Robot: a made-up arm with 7 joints.
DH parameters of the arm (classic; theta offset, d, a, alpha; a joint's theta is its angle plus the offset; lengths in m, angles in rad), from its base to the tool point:
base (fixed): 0 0 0 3.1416
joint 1: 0 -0.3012 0 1.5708
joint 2: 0 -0.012 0 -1.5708
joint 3: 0 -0.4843 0 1.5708
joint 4: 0 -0.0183 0 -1.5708
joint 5: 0 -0.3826 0 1.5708
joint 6: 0 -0.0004 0 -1.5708
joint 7: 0 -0.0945 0 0
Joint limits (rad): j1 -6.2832..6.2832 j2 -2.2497..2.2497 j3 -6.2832..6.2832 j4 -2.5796..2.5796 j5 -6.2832..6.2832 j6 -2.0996..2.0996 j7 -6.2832..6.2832
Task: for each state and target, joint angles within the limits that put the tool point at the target. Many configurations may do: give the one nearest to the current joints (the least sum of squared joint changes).
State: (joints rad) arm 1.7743 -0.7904 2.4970 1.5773 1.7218 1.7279 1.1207
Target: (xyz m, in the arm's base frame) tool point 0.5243 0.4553 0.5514
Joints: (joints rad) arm 2.4418 -0.7202 2.8321 1.1839 1.7985 1.6469 1.1207
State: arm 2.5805 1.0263 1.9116 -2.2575 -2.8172 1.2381 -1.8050
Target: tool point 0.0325 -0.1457 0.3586
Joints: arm 2.4379 0.8478 1.6273 -2.5764 -3.0007 1.2760 -1.8050
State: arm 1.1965 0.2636 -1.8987 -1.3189 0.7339 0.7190 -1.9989
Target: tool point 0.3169 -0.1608 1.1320
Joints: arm 0.2330 0.1681 -2.4587 -0.5986 0.7690 0.9469 -1.9989
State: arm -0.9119 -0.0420 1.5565 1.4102 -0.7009 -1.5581 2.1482
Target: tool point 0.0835 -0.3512 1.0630
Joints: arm -0.8817 -0.1780 1.5934 0.9191 -0.6392 -1.3311 2.1482
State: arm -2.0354 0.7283 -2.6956 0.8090 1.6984 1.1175 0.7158
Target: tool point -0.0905 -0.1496 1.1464
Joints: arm -2.1517 0.2146 -2.8705 0.7543 1.7147 0.9745 0.7158
